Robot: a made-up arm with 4 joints.
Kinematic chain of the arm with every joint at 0, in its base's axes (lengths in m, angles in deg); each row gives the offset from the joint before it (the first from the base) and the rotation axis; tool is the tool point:
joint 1: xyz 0 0 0.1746 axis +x
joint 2: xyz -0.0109 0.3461 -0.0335 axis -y
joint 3: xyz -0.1 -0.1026 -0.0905 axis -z
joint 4: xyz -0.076 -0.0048 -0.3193 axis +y
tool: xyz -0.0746 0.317 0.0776
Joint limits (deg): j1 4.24..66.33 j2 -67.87..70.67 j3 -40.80..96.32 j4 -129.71..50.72
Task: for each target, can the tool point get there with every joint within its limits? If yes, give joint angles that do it. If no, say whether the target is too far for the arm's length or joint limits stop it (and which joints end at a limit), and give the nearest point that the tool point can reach.
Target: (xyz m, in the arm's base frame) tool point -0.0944 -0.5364 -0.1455
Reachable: no: joint limits stop it (at a limit: joint 1, joint 3, joint 4) | nearest point -0.1307 0.2997 -0.1907 | short by 0.838 m
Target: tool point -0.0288 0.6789 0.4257
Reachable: yes | joints 54.42 6.45 35.79 -23.38
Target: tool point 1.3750 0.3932 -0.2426
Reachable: no: too far | nearest point 0.5273 0.3135 0.0040 | short by 0.886 m
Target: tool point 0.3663 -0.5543 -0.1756
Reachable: no: joint limits stop it (at a limit: joint 1, joint 3, joint 4) | nearest point 0.2904 0.2899 -0.0576 | short by 0.856 m
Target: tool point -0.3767 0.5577 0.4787
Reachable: yes | joints 46.73 -48.94 27.40 -32.09
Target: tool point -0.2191 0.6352 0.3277
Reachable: yes | joints 41.38 -38.47 44.67 -7.15
